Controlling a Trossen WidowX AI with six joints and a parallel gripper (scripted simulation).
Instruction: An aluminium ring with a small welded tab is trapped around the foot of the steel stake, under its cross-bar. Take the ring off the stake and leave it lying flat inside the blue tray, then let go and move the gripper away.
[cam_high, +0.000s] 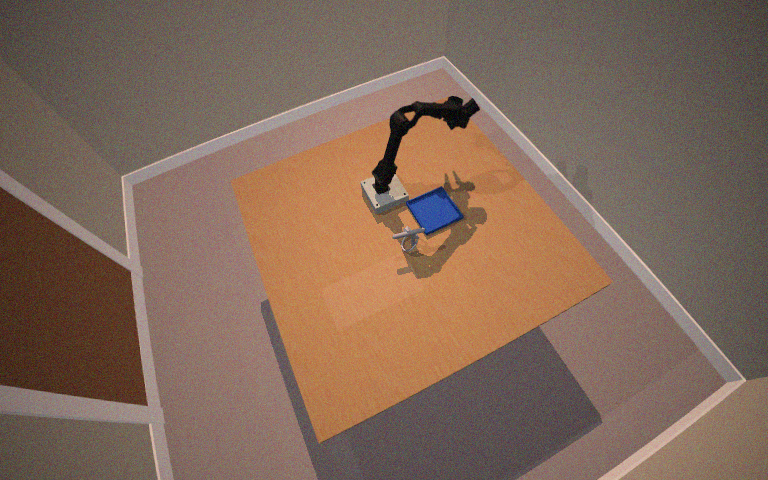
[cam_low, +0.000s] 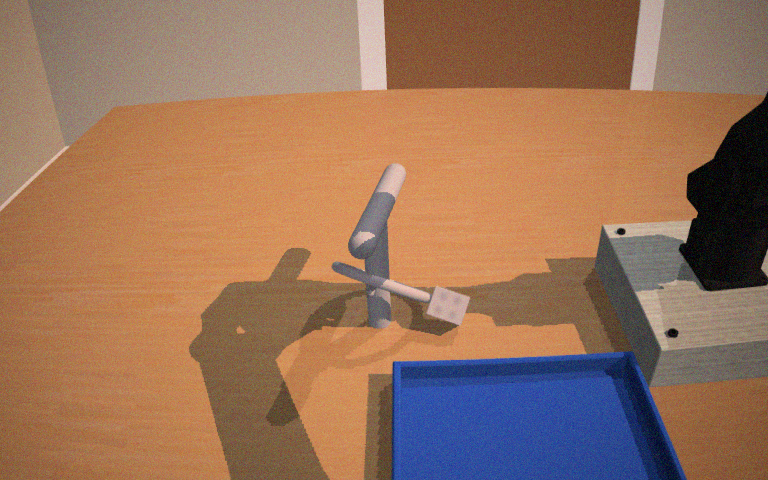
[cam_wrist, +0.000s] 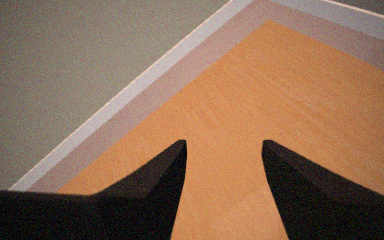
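Now: the aluminium ring 44 cm to the right of my gripper tip, 44 cm ahead of it and 16 cm below it. From my gripper tip the other things lie so: blue tray: 35 cm ahead, 26 cm to the right, 18 cm below.
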